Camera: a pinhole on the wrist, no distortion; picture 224 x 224 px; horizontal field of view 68.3 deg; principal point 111.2 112.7 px. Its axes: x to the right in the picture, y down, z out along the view. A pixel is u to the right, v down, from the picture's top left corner.
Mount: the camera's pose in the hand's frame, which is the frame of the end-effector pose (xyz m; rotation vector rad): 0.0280 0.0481 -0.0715 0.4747 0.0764 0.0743
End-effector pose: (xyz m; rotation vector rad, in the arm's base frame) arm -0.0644 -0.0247 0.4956 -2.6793 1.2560 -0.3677
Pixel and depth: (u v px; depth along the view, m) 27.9 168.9 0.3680
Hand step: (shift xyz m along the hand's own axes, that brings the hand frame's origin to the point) -0.1300 -0.0242 0.3227
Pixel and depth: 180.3 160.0 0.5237
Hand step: 0.2854 -0.0368 0.4494
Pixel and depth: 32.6 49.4 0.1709
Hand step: -0.0339 -0.0947 0.0545
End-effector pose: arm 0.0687 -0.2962 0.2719 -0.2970 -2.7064 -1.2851
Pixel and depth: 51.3 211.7 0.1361
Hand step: -0.0131 0.0544 0.0894
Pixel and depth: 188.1 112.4 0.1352
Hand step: 0.1029 -0.0078 0.0447
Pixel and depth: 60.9 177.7 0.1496
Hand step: -0.0069 0.0284 0.0907
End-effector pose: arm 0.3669 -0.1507 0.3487 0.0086 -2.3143 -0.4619
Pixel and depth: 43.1 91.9 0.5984
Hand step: -0.1591 -0.3121 0.4383
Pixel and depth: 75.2 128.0 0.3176
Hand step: -0.0136 -0.0760 0.2275
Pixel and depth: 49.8 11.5 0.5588
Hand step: -0.1096 -0.5275 0.2784
